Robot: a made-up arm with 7 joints. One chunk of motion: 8 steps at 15 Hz.
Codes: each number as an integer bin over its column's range. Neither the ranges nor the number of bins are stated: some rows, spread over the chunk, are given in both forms.
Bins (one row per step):
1: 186 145 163 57 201 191 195
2: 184 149 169 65 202 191 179
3: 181 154 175 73 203 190 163
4: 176 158 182 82 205 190 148
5: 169 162 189 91 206 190 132
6: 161 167 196 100 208 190 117
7: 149 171 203 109 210 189 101
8: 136 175 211 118 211 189 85
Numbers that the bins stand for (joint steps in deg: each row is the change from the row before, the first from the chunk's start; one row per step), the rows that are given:
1: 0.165 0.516 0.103 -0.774 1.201 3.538 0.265
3: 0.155 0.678 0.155 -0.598 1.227 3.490 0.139
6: 0.116 0.913 0.245 -0.302 1.292 3.490 -0.041
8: 0.067 1.057 0.310 -0.104 1.331 3.442 -0.167
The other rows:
2: 0.161 0.588 0.129 -0.686 1.214 3.538 0.202
4: 0.145 0.750 0.185 -0.500 1.253 3.490 0.080
5: 0.131 0.822 0.215 -0.401 1.266 3.490 0.018
7: 0.092 0.985 0.276 -0.203 1.318 3.442 -0.104

